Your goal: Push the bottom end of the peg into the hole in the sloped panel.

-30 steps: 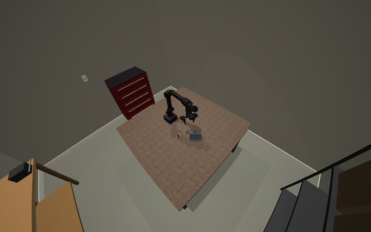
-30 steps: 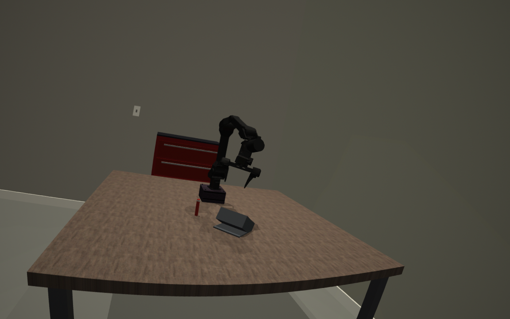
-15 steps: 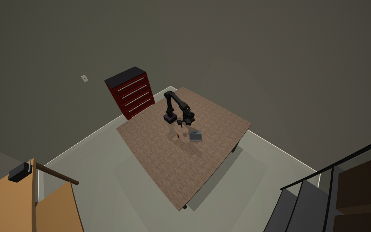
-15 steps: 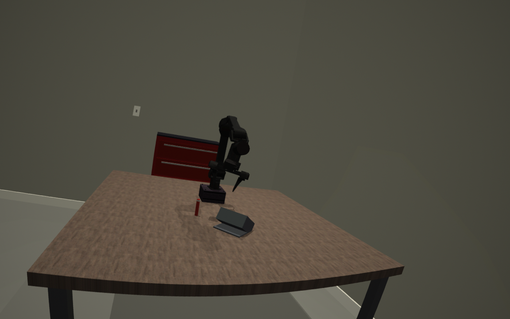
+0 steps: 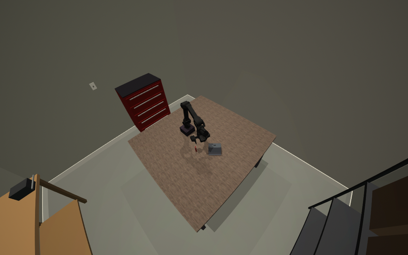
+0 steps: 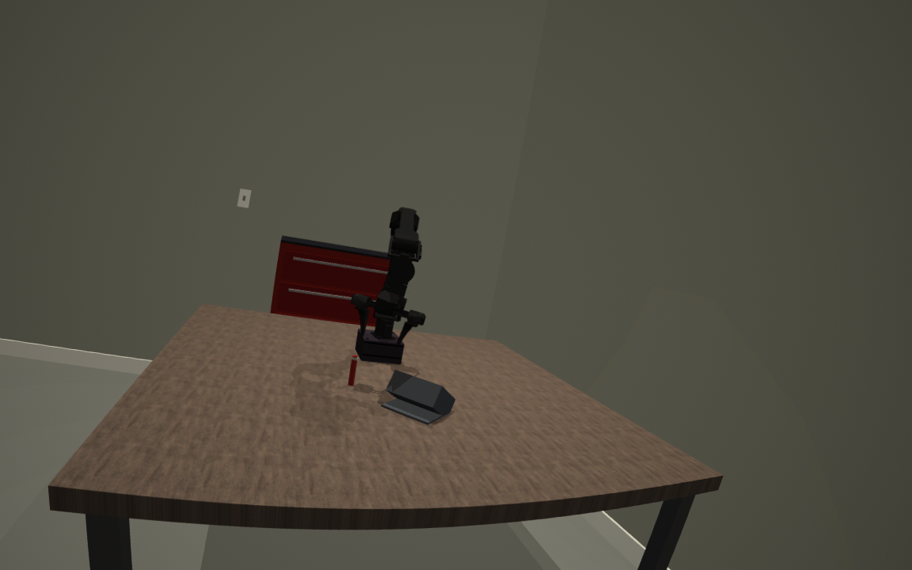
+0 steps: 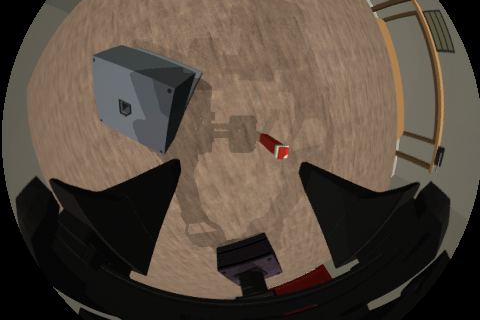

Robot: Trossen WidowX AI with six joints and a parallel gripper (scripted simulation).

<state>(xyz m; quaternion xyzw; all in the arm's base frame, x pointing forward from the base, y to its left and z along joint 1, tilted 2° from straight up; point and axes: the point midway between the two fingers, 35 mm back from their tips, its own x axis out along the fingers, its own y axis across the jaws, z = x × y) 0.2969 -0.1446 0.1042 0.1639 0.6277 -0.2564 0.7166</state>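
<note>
My gripper tip is 70 mm above the red peg, 40 mm to the left of it and 40 mm past it. The rest, counted from my gripper tip: grey sloped panel 120 mm ahead, 100 mm below, 80 mm to the left.
</note>
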